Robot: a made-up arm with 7 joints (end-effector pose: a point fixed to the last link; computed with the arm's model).
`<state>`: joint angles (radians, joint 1 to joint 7).
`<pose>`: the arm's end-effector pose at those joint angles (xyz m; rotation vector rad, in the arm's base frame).
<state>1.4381 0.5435 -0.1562 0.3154 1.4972 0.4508 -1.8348</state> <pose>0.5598 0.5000 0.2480 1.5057 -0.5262 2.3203</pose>
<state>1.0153 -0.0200 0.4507 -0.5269 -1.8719 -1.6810 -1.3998</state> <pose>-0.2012 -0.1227 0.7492 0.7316 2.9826 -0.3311</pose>
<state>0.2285 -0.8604 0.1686 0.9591 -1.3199 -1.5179 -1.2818</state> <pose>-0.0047 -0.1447 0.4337 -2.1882 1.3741 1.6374</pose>
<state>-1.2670 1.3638 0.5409 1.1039 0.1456 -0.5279 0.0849</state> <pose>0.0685 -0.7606 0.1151 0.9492 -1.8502 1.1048</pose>
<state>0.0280 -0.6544 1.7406 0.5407 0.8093 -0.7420 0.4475</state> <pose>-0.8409 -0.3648 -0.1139 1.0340 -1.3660 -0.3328</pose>
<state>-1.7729 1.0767 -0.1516 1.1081 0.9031 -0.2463 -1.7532</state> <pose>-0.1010 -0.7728 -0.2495 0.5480 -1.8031 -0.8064</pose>
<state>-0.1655 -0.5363 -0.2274 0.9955 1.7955 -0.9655 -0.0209</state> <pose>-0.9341 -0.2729 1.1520 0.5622 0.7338 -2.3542</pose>
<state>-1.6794 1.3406 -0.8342 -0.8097 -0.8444 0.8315 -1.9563</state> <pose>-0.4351 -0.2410 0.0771 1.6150 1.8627 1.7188</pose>
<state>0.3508 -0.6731 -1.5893 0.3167 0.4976 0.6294 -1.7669</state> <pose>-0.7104 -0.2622 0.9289 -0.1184 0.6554 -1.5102</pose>
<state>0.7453 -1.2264 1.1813 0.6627 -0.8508 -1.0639 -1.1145</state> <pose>-0.2219 -0.2495 0.2611 1.0250 -2.4620 -1.2703</pose>
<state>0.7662 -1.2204 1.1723 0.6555 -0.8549 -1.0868 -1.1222</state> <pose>-0.2191 -0.2416 0.2621 1.0187 -2.4791 -1.2977</pose>
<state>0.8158 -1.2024 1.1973 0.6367 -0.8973 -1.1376 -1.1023</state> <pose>-0.2037 -0.2446 0.2840 1.0291 -2.5356 -1.2010</pose>
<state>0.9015 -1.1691 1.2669 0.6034 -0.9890 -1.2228 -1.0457</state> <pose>-0.1759 -0.2579 0.3357 1.0418 -2.6039 -0.9316</pose>
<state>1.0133 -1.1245 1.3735 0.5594 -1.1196 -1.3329 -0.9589</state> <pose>-0.1403 -0.2666 0.4136 1.0228 -2.5948 -0.5365</pose>
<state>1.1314 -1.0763 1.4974 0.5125 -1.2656 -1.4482 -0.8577</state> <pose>-0.0961 -0.2566 0.4958 0.9621 -2.4519 -0.1469</pose>
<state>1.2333 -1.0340 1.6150 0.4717 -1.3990 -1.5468 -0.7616</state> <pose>-0.0444 -0.2320 0.5561 0.8901 -2.2237 0.1292</pose>
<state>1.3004 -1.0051 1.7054 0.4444 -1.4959 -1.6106 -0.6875</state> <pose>0.0017 -0.2083 0.5866 0.8387 -2.0114 0.2821</pose>
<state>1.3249 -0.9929 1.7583 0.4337 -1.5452 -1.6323 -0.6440</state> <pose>0.0280 -0.1943 0.5988 0.8165 -1.8835 0.3578</pose>
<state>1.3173 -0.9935 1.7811 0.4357 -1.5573 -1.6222 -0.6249</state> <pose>0.0350 -0.1891 0.6048 0.8147 -1.8357 0.3986</pose>
